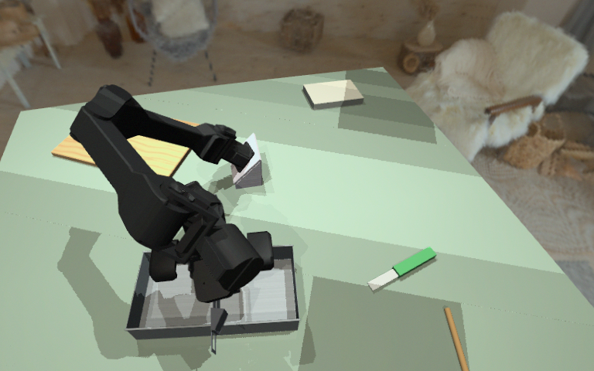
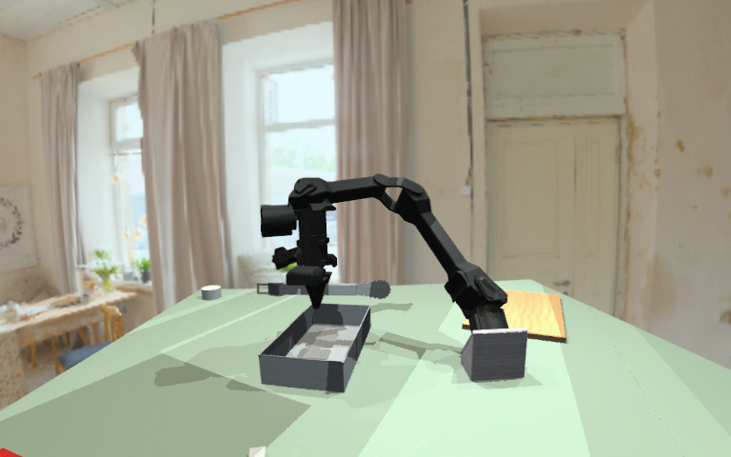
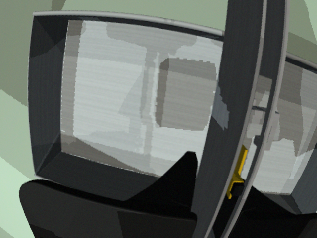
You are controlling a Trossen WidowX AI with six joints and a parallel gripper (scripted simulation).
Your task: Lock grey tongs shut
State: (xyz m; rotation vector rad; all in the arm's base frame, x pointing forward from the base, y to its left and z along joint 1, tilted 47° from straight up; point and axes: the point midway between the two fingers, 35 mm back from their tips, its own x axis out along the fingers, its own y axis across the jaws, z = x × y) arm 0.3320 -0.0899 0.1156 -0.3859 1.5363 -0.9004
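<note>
The dark roasting tin lies 1 cm behind my gripper tip, 1 cm to the right of it and 7 cm below it. The rest, counted from my gripper tip: yellow lock piece: 2 cm ahead, 1 cm to the right, 4 cm above; wooden board: 56 cm behind, 12 cm to the right, 10 cm below; cream block: 57 cm behind, 54 cm to the left, 9 cm below.
</note>
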